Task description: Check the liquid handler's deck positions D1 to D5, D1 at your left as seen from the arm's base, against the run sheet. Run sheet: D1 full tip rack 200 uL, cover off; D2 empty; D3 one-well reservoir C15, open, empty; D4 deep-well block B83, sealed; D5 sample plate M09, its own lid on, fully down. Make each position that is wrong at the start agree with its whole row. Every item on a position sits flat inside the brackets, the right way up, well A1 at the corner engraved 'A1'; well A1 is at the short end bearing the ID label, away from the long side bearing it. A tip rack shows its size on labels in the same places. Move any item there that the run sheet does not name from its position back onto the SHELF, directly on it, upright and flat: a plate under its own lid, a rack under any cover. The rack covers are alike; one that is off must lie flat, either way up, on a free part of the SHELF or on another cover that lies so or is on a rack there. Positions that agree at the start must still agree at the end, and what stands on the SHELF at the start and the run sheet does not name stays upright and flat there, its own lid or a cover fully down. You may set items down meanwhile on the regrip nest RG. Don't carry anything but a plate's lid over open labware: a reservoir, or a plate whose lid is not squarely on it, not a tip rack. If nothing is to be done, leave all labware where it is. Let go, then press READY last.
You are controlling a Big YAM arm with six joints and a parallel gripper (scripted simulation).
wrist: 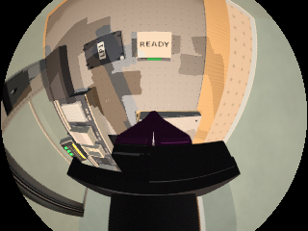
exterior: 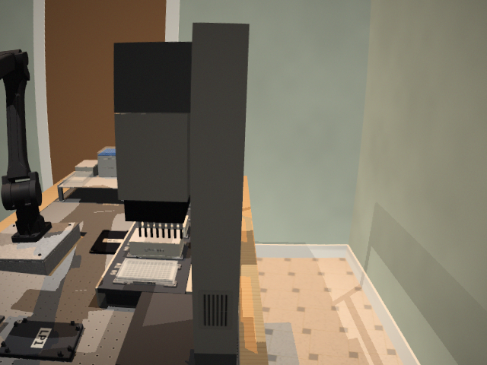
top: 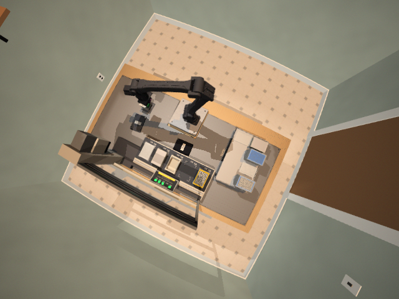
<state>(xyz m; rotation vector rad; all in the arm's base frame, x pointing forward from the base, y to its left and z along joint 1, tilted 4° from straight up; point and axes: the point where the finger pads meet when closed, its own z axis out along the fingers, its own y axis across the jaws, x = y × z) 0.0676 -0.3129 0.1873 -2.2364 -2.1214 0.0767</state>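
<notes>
Right now my hand is 16 cm above the green button box, 7 cm to the left of it and 1 cm past it. The rest, counted from my hand: pipetting head (42 cm ahead, 16 cm above, 14 cm to the right); then regrip nest (34 cm to the left, 22 cm below, 19 cm ahead); then pale block (35 cm ahead, 21 cm to the left, 16 cm below).
</notes>
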